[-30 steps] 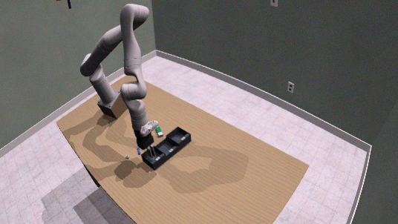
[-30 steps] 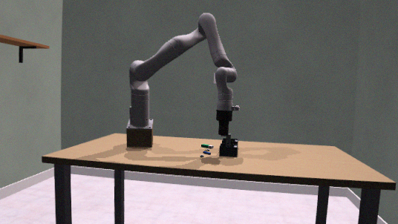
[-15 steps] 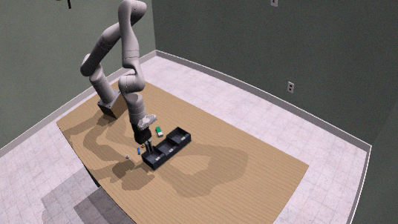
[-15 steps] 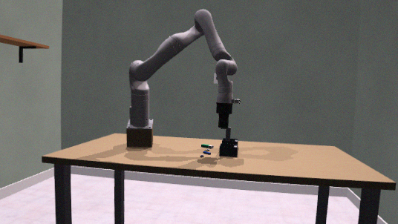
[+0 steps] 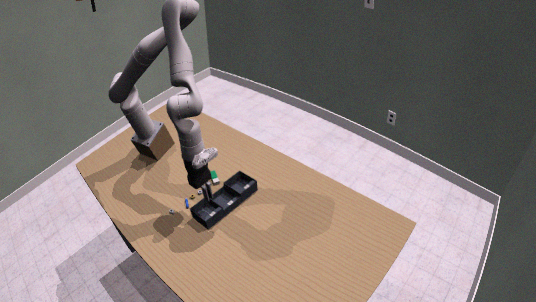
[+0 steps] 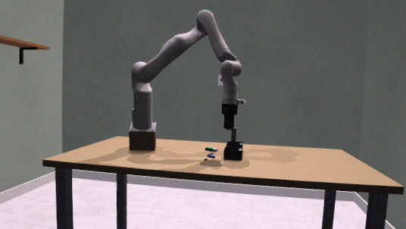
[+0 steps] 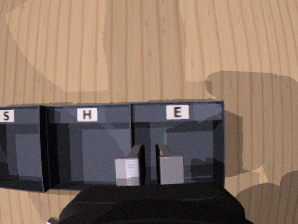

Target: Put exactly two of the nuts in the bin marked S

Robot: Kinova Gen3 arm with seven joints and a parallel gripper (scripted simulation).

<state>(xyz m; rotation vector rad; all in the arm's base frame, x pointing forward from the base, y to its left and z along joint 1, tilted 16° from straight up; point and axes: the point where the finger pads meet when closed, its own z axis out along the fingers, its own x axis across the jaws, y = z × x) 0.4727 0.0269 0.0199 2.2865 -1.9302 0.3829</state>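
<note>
My gripper is now 7 cm above the bin, 6 cm to the right of it and 1 cm past it. From my hand the other things lie so: blue rod (10 cm behind, 9 cm below, 5 cm to the right); brass-coloured nut (11 cm behind, 9 cm below, 1 cm to the right).
</note>
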